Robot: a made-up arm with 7 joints.
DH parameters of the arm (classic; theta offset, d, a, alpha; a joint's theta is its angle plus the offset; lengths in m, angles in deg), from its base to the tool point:
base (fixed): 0 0.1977 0.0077 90
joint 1: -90 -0.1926 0.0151 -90
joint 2: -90 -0.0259 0.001 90
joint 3: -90 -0.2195 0.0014 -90
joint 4: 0 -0.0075 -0.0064 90
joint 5: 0 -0.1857 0.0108 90
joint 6: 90 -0.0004 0.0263 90
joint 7: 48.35 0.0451 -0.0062 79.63
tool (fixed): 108.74 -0.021 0 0
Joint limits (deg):
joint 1: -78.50..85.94
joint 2: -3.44..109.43
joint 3: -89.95..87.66
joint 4: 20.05..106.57
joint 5: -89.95..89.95
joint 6: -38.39..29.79
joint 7: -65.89..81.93
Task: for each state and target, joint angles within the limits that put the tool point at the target. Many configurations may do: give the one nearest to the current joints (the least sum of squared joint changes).
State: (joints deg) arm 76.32 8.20 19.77 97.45 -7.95 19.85 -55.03
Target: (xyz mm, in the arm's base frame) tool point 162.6 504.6 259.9
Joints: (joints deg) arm 85.94 49.90 30.69 66.75 -7.47 -2.48 -47.76
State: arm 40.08 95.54 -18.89 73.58 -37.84 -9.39 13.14
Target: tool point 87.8 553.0 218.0
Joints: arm 28.95 90.89 -24.27 47.77 -28.40 14.79 15.11
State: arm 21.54 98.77 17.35 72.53 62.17 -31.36 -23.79
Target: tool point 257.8 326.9 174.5
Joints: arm 42.00 54.48 -6.74 99.96 71.52 -37.59 -19.99
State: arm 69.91 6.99 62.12 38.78 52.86 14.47 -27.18
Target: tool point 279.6 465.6 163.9
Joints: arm 76.89 36.40 65.82 42.34 51.61 7.07 -24.49
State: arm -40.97 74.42 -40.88 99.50 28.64 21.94 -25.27
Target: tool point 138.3 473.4 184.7
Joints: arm -25.63 109.43 -15.98 82.14 20.20 15.81 -25.78
